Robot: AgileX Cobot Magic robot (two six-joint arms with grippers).
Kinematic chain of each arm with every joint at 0, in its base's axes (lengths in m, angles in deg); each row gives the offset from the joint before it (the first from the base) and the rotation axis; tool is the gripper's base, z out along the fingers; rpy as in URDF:
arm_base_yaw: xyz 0 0 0.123 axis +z
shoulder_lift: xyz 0 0 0 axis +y
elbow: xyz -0.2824 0 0.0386 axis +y
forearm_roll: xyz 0.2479 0 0.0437 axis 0.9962 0 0.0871
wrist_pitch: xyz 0 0 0 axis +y
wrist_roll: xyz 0.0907 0 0.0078 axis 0.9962 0 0.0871
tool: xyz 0 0 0 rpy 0 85 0
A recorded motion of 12 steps. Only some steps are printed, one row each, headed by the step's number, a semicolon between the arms.
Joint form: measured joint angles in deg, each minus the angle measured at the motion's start. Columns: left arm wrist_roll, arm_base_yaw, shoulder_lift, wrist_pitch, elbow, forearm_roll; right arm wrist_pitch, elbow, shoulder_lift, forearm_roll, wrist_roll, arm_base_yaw.
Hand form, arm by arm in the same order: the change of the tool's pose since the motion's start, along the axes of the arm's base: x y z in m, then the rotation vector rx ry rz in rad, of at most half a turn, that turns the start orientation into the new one. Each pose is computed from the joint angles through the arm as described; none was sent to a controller.
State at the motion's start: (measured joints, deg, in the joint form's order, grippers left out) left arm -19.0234 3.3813 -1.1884 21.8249 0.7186 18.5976; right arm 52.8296 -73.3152 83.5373 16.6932 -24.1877 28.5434
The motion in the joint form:
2: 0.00 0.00 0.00 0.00 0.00 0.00; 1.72 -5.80 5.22 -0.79 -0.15 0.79
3: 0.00 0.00 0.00 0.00 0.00 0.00; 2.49 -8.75 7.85 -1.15 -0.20 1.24
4: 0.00 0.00 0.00 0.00 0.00 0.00; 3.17 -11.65 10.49 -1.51 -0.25 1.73
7: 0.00 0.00 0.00 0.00 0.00 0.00; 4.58 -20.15 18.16 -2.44 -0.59 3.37
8: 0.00 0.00 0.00 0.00 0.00 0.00; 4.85 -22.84 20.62 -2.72 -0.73 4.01
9: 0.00 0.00 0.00 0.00 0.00 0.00; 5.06 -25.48 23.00 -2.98 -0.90 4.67
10: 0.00 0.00 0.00 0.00 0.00 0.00; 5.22 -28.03 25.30 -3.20 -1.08 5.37
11: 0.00 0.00 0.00 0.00 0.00 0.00; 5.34 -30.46 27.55 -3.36 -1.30 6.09
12: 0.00 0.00 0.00 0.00 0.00 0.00; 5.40 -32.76 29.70 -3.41 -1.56 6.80
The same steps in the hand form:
2: 0.0000 0.0000 0.0000 0.0000 0.0000 0.0000; 0.0191 0.0150 -0.0004 -0.0213 0.0089 0.0255
3: 0.0000 0.0000 0.0000 0.0000 0.0000 0.0000; 0.0285 0.0231 -0.0012 -0.0305 0.0119 0.0382
4: 0.0000 0.0000 0.0000 0.0000 0.0000 0.0000; 0.0377 0.0315 -0.0029 -0.0395 0.0145 0.0511
7: 0.0000 0.0000 0.0000 0.0000 0.0000 0.0000; 0.0628 0.0581 -0.0103 -0.0601 0.0114 0.0918
8: 0.0000 0.0000 0.0000 0.0000 0.0000 0.0000; 0.0700 0.0675 -0.0137 -0.0654 0.0080 0.1063
9: 0.0000 0.0000 0.0000 0.0000 0.0000 0.0000; 0.0766 0.0770 -0.0173 -0.0698 0.0032 0.1213
10: 0.0000 0.0000 0.0000 0.0000 0.0000 0.0000; 0.0824 0.0867 -0.0211 -0.0734 -0.0020 0.1368
11: 0.0000 0.0000 0.0000 0.0000 0.0000 0.0000; 0.0875 0.0964 -0.0255 -0.0765 -0.0066 0.1531
12: 0.0000 0.0000 0.0000 0.0000 0.0000 0.0000; 0.0919 0.1061 -0.0301 -0.0778 -0.0109 0.1694

